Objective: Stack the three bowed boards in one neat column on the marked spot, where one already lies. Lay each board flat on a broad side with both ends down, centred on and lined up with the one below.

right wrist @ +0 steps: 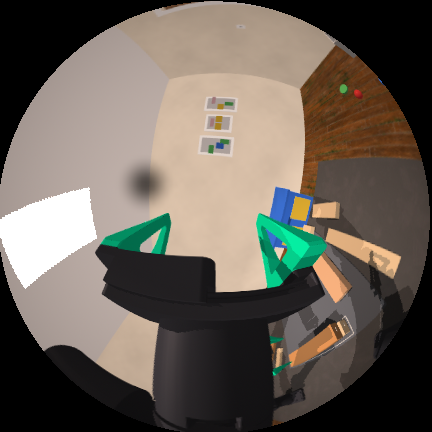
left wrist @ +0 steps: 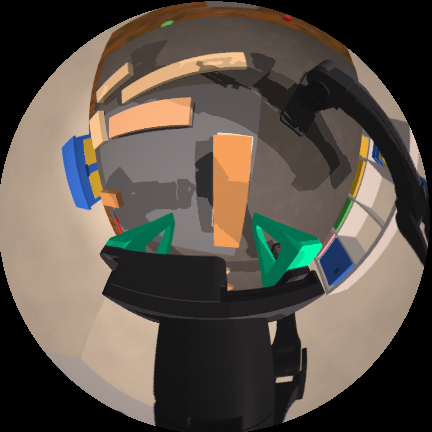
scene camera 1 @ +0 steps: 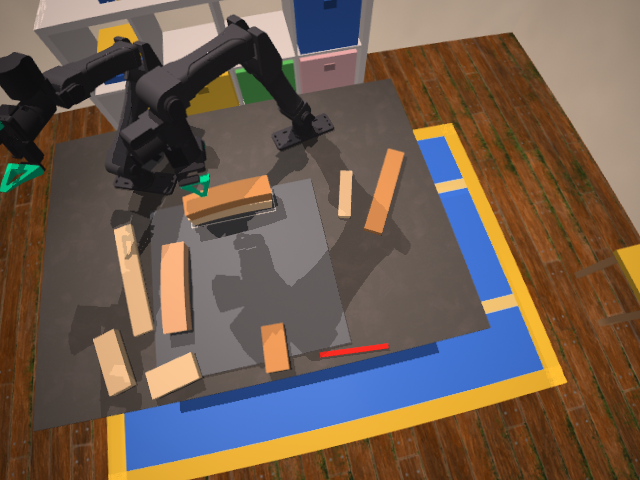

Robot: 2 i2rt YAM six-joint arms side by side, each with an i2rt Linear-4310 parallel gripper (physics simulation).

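Frame: origin at the left arm's base, x ahead, y left, z up, level; centimetres.
Seen in the pictures: left gripper, fingertip midpoint: [right wrist: 286, 349] [left wrist: 212, 217] [scene camera 1: 202, 183]; right gripper, fingertip midpoint: [right wrist: 213, 217]; left arm's base, origin of the base link: [scene camera 1: 302, 132]; right arm's base, origin of the base link: [left wrist: 306, 100] [scene camera 1: 146, 181].
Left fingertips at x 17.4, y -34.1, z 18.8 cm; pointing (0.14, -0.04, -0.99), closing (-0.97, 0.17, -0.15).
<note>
Offsets run from my left fingertips to a thing's middle. Level surfaces: height alone.
A pale bowed board {dx -0.6, dy +3.5, dz -16.1 cm} [scene camera 1: 235, 209] lies flat in the outlined spot at the far edge of the grey mat {dz -18.1 cm} [scene camera 1: 289, 232]. An orange bowed board {dx -1.0, dy +3.5, dz -12.3 cm} [scene camera 1: 232, 187] [left wrist: 231, 190] [right wrist: 315, 346] rests flat on it, roughly lined up; their exact centring is hard to judge. A salmon bowed board {dx +16.2, dy -18.6, dz -16.2 cm} [scene camera 1: 175, 289] [left wrist: 152, 117] [right wrist: 332, 277] lies at the left of the mat in scene camera 1. My left gripper [scene camera 1: 198, 184] [left wrist: 212, 217] is open and empty, above the left part of the stack in scene camera 1. My right gripper [scene camera 1: 21, 176] [right wrist: 213, 217] is open and empty, off the table's left side.
A long pale board {dx +7.1, dy -29.6, dz -18.0 cm} [scene camera 1: 133, 281] lies left of the salmon one. Pale blocks {dx +27.4, dy -39.8, dz -17.5 cm} [scene camera 1: 114, 361] {dx +37.2, dy -26.2, dz -16.9 cm} [scene camera 1: 173, 375], an orange block {dx +41.8, dy -0.5, dz -16.8 cm} [scene camera 1: 275, 347] and a red strip {dx +51.0, dy +17.3, dz -18.5 cm} [scene camera 1: 354, 350] lie near the front. A narrow pale block {dx +9.8, dy +35.8, dz -18.0 cm} [scene camera 1: 345, 193] and a long orange block {dx +13.9, dy +47.2, dz -17.9 cm} [scene camera 1: 384, 191] lie at the right.
</note>
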